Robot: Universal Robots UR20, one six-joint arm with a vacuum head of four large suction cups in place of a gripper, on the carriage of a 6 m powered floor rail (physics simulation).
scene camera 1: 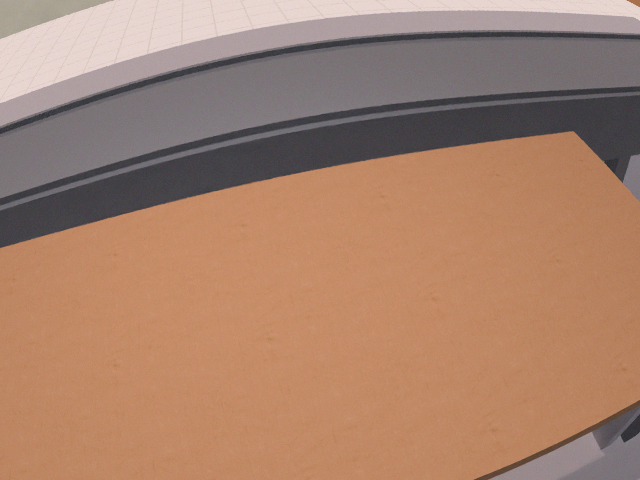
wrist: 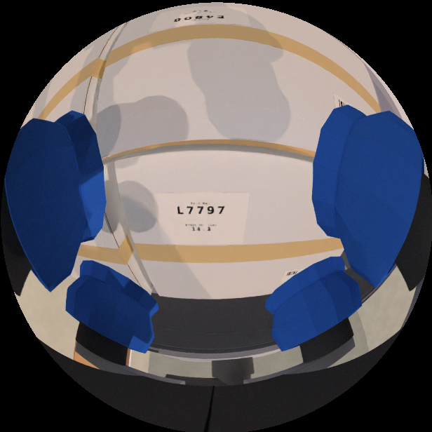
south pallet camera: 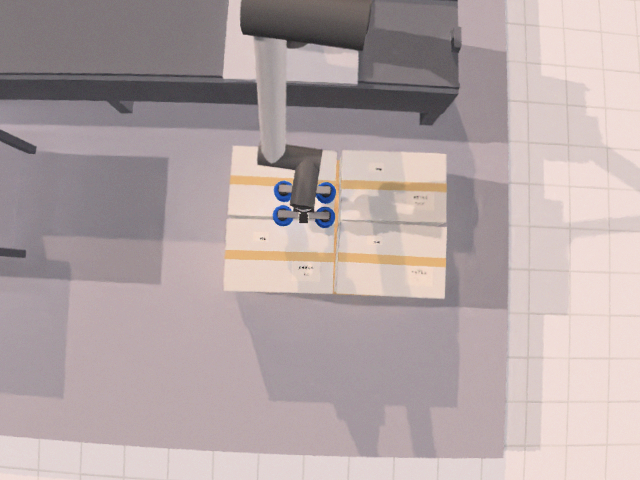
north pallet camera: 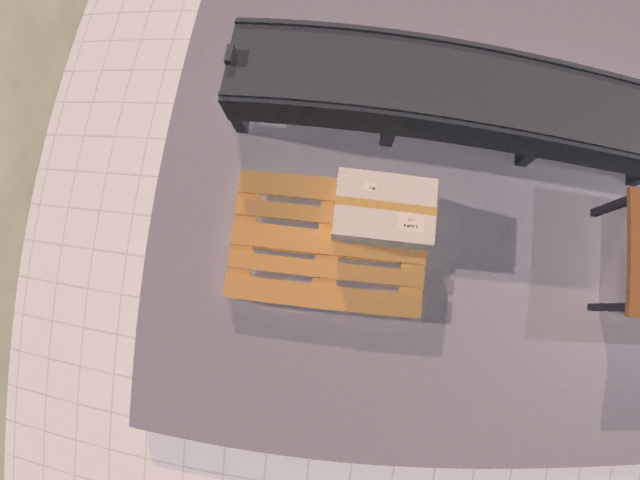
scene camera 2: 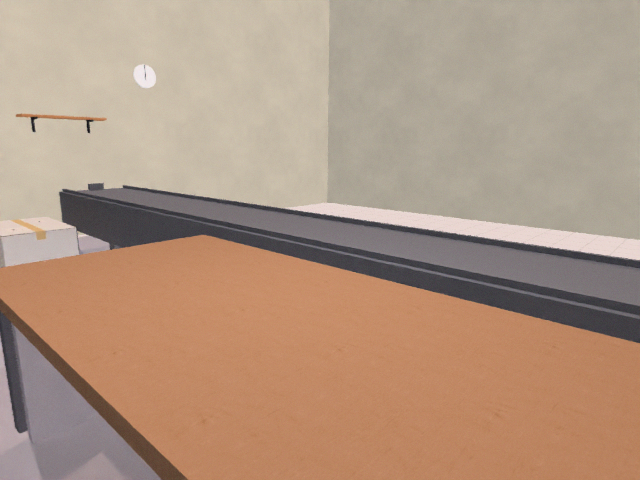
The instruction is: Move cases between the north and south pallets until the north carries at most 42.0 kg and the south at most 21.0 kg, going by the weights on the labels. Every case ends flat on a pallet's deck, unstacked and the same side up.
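My suction head (south pallet camera: 303,204) (wrist: 215,220) is open and empty, a little above the back left case L7797 (south pallet camera: 248,198) (wrist: 200,175), near its front edge. Its label in the wrist view seems to read 14.3. Beside it, white taped cases lie flat on the south pallet: front left (south pallet camera: 258,281) (wrist: 160,85), back right (south pallet camera: 408,165), front right (south pallet camera: 372,281). They hide nearly all the south deck. One white case (north pallet camera: 385,222) (scene camera 2: 54,245) lies flat at the back right of the north pallet (north pallet camera: 279,235); its label is too small to read.
The floor rail (scene camera 1: 310,82) (scene camera 2: 361,237) (north pallet camera: 413,67) (south pallet camera: 129,41) runs behind both pallets. The arm's carriage (south pallet camera: 237,51) is near its south end, behind the south pallet. A wooden table (scene camera 1: 310,310) (scene camera 2: 310,320) (north pallet camera: 633,258) stands between the pallets.
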